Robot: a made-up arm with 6 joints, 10 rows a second.
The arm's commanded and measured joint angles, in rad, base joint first. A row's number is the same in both.
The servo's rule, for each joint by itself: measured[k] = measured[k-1] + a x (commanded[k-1-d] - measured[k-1]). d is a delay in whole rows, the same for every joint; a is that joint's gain. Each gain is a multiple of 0.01, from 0.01 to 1. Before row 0 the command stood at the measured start. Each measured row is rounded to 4 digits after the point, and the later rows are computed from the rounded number. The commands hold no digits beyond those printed.
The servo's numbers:
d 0
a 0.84 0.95 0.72 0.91 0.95 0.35
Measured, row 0: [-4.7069 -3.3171 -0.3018 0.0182 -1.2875 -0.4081]
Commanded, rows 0 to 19: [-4.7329 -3.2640 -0.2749 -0.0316 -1.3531 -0.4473]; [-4.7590 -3.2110 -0.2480 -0.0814 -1.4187 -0.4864]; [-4.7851 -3.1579 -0.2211 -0.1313 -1.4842 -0.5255]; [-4.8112 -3.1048 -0.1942 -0.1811 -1.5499 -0.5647]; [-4.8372 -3.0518 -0.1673 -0.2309 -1.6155 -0.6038]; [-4.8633 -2.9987 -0.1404 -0.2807 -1.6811 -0.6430]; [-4.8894 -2.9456 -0.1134 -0.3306 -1.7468 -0.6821]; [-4.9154 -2.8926 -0.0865 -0.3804 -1.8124 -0.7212]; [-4.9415 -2.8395 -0.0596 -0.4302 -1.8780 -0.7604]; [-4.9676 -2.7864 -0.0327 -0.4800 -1.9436 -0.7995]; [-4.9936 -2.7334 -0.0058 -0.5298 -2.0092 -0.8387]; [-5.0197 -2.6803 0.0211 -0.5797 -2.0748 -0.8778]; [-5.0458 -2.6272 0.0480 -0.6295 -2.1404 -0.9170]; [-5.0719 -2.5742 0.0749 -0.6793 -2.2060 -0.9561]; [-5.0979 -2.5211 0.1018 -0.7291 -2.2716 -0.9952]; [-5.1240 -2.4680 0.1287 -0.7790 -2.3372 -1.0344]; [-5.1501 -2.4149 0.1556 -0.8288 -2.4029 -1.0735]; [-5.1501 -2.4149 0.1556 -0.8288 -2.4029 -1.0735]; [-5.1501 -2.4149 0.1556 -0.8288 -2.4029 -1.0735]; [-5.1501 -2.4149 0.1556 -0.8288 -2.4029 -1.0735]
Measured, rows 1 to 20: [-4.7287 -3.2667 -0.2824 -0.0271 -1.3498 -0.4218]; [-4.7542 -3.2138 -0.2576 -0.0765 -1.4153 -0.4444]; [-4.7802 -3.1607 -0.2313 -0.1264 -1.4808 -0.4728]; [-4.8062 -3.1076 -0.2046 -0.1762 -1.5464 -0.5050]; [-4.8322 -3.0546 -0.1777 -0.2260 -1.6120 -0.5396]; [-4.8583 -3.0015 -0.1508 -0.2758 -1.6776 -0.5758]; [-4.8844 -2.9484 -0.1239 -0.3257 -1.7433 -0.6130]; [-4.9104 -2.8954 -0.0970 -0.3755 -1.8089 -0.6509]; [-4.9365 -2.8423 -0.0701 -0.4253 -1.8745 -0.6892]; [-4.9626 -2.7892 -0.0432 -0.4751 -1.9401 -0.7278]; [-4.9886 -2.7362 -0.0163 -0.5249 -2.0057 -0.7666]; [-5.0147 -2.6831 0.0106 -0.5748 -2.0713 -0.8055]; [-5.0408 -2.6300 0.0375 -0.6246 -2.1369 -0.8445]; [-5.0669 -2.5770 0.0644 -0.6744 -2.2025 -0.8836]; [-5.0929 -2.5239 0.0913 -0.7242 -2.2681 -0.9227]; [-5.1190 -2.4708 0.1182 -0.7741 -2.3337 -0.9618]; [-5.1451 -2.4177 0.1451 -0.8239 -2.3994 -1.0009]; [-5.1493 -2.4150 0.1527 -0.8284 -2.4027 -1.0263]; [-5.1500 -2.4149 0.1548 -0.8288 -2.4029 -1.0428]; [-5.1501 -2.4149 0.1554 -0.8288 -2.4029 -1.0535]
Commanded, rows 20 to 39: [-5.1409 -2.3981 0.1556 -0.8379 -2.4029 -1.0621]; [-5.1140 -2.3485 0.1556 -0.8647 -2.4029 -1.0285]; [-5.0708 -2.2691 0.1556 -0.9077 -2.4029 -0.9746]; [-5.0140 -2.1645 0.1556 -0.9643 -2.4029 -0.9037]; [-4.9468 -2.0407 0.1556 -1.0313 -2.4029 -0.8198]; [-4.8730 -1.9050 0.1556 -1.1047 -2.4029 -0.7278]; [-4.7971 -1.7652 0.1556 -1.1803 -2.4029 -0.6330]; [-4.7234 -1.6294 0.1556 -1.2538 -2.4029 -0.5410]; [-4.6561 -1.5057 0.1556 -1.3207 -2.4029 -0.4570]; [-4.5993 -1.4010 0.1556 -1.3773 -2.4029 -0.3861]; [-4.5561 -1.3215 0.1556 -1.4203 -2.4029 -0.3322]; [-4.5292 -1.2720 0.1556 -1.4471 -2.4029 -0.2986]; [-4.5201 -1.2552 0.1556 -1.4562 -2.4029 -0.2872]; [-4.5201 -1.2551 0.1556 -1.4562 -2.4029 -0.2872]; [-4.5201 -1.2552 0.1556 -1.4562 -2.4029 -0.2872]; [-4.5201 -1.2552 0.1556 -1.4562 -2.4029 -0.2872]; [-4.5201 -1.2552 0.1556 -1.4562 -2.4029 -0.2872]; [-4.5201 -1.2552 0.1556 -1.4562 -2.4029 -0.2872]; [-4.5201 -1.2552 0.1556 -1.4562 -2.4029 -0.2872]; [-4.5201 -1.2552 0.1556 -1.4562 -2.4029 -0.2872]
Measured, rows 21 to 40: [-5.1424 -2.3989 0.1555 -0.8371 -2.4029 -1.0565]; [-5.1185 -2.3510 0.1556 -0.8622 -2.4029 -1.0467]; [-5.0784 -2.2732 0.1556 -0.9036 -2.4029 -1.0215]; [-5.0243 -2.1699 0.1556 -0.9588 -2.4029 -0.9803]; [-4.9592 -2.0472 0.1556 -1.0248 -2.4029 -0.9241]; [-4.8868 -1.9121 0.1556 -1.0975 -2.4029 -0.8554]; [-4.8115 -1.7725 0.1556 -1.1728 -2.4029 -0.7776]; [-4.7375 -1.6366 0.1556 -1.2465 -2.4029 -0.6948]; [-4.6691 -1.5122 0.1556 -1.3140 -2.4029 -0.6116]; [-4.6105 -1.4066 0.1556 -1.3716 -2.4029 -0.5327]; [-4.5648 -1.3258 0.1556 -1.4159 -2.4029 -0.4625]; [-4.5349 -1.2747 0.1556 -1.4443 -2.4029 -0.4051]; [-4.5225 -1.2562 0.1556 -1.4551 -2.4029 -0.3638]; [-4.5205 -1.2552 0.1556 -1.4561 -2.4029 -0.3370]; [-4.5202 -1.2552 0.1556 -1.4562 -2.4029 -0.3196]; [-4.5201 -1.2552 0.1556 -1.4562 -2.4029 -0.3083]; [-4.5201 -1.2552 0.1556 -1.4562 -2.4029 -0.3009]; [-4.5201 -1.2552 0.1556 -1.4562 -2.4029 -0.2961]; [-4.5201 -1.2552 0.1556 -1.4562 -2.4029 -0.2930]; [-4.5201 -1.2552 0.1556 -1.4562 -2.4029 -0.2910]
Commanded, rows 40 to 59: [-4.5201 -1.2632 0.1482 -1.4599 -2.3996 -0.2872]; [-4.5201 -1.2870 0.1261 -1.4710 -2.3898 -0.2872]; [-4.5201 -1.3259 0.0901 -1.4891 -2.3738 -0.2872]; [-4.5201 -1.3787 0.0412 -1.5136 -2.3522 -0.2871]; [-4.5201 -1.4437 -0.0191 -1.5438 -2.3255 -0.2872]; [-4.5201 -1.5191 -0.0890 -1.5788 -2.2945 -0.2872]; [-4.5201 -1.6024 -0.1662 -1.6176 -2.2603 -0.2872]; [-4.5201 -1.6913 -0.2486 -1.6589 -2.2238 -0.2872]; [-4.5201 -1.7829 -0.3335 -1.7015 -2.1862 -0.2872]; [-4.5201 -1.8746 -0.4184 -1.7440 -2.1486 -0.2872]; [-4.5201 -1.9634 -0.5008 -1.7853 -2.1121 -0.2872]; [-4.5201 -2.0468 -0.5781 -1.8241 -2.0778 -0.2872]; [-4.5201 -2.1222 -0.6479 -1.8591 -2.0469 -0.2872]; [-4.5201 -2.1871 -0.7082 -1.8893 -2.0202 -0.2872]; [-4.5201 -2.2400 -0.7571 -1.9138 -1.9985 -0.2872]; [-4.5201 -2.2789 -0.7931 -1.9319 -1.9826 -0.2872]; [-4.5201 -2.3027 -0.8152 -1.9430 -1.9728 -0.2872]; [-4.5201 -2.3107 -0.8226 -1.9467 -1.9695 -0.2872]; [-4.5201 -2.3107 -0.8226 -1.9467 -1.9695 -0.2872]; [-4.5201 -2.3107 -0.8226 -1.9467 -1.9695 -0.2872]
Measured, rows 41 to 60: [-4.5201 -1.2628 0.1503 -1.4596 -2.3998 -0.2897]; [-4.5201 -1.2858 0.1329 -1.4700 -2.3903 -0.2888]; [-4.5201 -1.3239 0.1021 -1.4874 -2.3746 -0.2882]; [-4.5201 -1.3760 0.0583 -1.5112 -2.3533 -0.2878]; [-4.5201 -1.4403 0.0026 -1.5409 -2.3269 -0.2876]; [-4.5201 -1.5152 -0.0634 -1.5754 -2.2961 -0.2875]; [-4.5201 -1.5980 -0.1374 -1.6138 -2.2621 -0.2874]; [-4.5201 -1.6866 -0.2175 -1.6548 -2.2257 -0.2873]; [-4.5201 -1.7781 -0.3010 -1.6973 -2.1882 -0.2873]; [-4.5201 -1.8698 -0.3855 -1.7398 -2.1506 -0.2873]; [-4.5201 -1.9587 -0.4685 -1.7812 -2.1140 -0.2873]; [-4.5201 -2.0424 -0.5474 -1.8202 -2.0796 -0.2873]; [-4.5201 -2.1182 -0.6198 -1.8556 -2.0485 -0.2873]; [-4.5201 -2.1837 -0.6834 -1.8863 -2.0216 -0.2873]; [-4.5201 -2.2372 -0.7365 -1.9113 -1.9997 -0.2873]; [-4.5201 -2.2768 -0.7773 -1.9300 -1.9835 -0.2873]; [-4.5201 -2.3014 -0.8046 -1.9418 -1.9733 -0.2873]; [-4.5201 -2.3102 -0.8176 -1.9463 -1.9697 -0.2873]; [-4.5201 -2.3107 -0.8212 -1.9467 -1.9695 -0.2873]; [-4.5201 -2.3107 -0.8222 -1.9467 -1.9695 -0.2873]
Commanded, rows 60 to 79: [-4.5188 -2.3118 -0.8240 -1.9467 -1.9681 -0.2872]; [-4.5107 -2.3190 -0.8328 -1.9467 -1.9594 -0.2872]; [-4.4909 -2.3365 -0.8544 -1.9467 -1.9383 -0.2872]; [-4.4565 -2.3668 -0.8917 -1.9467 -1.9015 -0.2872]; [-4.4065 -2.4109 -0.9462 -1.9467 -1.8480 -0.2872]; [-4.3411 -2.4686 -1.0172 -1.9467 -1.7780 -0.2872]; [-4.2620 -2.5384 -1.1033 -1.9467 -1.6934 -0.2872]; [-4.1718 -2.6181 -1.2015 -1.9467 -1.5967 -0.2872]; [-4.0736 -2.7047 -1.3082 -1.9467 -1.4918 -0.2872]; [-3.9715 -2.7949 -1.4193 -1.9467 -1.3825 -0.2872]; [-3.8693 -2.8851 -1.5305 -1.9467 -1.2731 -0.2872]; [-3.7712 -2.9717 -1.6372 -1.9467 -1.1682 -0.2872]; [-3.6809 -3.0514 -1.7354 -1.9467 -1.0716 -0.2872]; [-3.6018 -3.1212 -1.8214 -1.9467 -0.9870 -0.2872]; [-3.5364 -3.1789 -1.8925 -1.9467 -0.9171 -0.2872]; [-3.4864 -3.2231 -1.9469 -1.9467 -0.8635 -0.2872]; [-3.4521 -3.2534 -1.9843 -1.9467 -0.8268 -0.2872]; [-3.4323 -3.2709 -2.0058 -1.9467 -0.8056 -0.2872]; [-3.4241 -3.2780 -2.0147 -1.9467 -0.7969 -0.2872]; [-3.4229 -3.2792 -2.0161 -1.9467 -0.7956 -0.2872]
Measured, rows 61 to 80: [-4.5190 -2.3117 -0.8235 -1.9467 -1.9682 -0.2873]; [-4.5120 -2.3186 -0.8302 -1.9467 -1.9598 -0.2873]; [-4.4943 -2.3356 -0.8476 -1.9467 -1.9394 -0.2873]; [-4.4625 -2.3652 -0.8794 -1.9467 -1.9034 -0.2873]; [-4.4155 -2.4086 -0.9275 -1.9467 -1.8508 -0.2873]; [-4.3530 -2.4656 -0.9921 -1.9467 -1.7816 -0.2873]; [-4.2766 -2.5348 -1.0722 -1.9467 -1.6978 -0.2873]; [-4.1886 -2.6139 -1.1653 -1.9467 -1.6018 -0.2873]; [-4.0920 -2.7002 -1.2682 -1.9467 -1.4973 -0.2873]; [-3.9908 -2.7902 -1.3770 -1.9467 -1.3882 -0.2873]; [-3.8887 -2.8804 -1.4875 -1.9467 -1.2789 -0.2873]; [-3.7900 -2.9671 -1.5953 -1.9467 -1.1737 -0.2873]; [-3.6984 -3.0472 -1.6962 -1.9467 -1.0767 -0.2873]; [-3.6173 -3.1175 -1.7863 -1.9467 -0.9915 -0.2873]; [-3.5493 -3.1758 -1.8628 -1.9467 -0.9208 -0.2873]; [-3.4965 -3.2207 -1.9234 -1.9467 -0.8664 -0.2873]; [-3.4592 -3.2518 -1.9672 -1.9467 -0.8288 -0.2873]; [-3.4366 -3.2699 -1.9950 -1.9467 -0.8068 -0.2873]; [-3.4261 -3.2776 -2.0092 -1.9467 -0.7974 -0.2873]; [-3.4234 -3.2791 -2.0142 -1.9467 -0.7957 -0.2873]
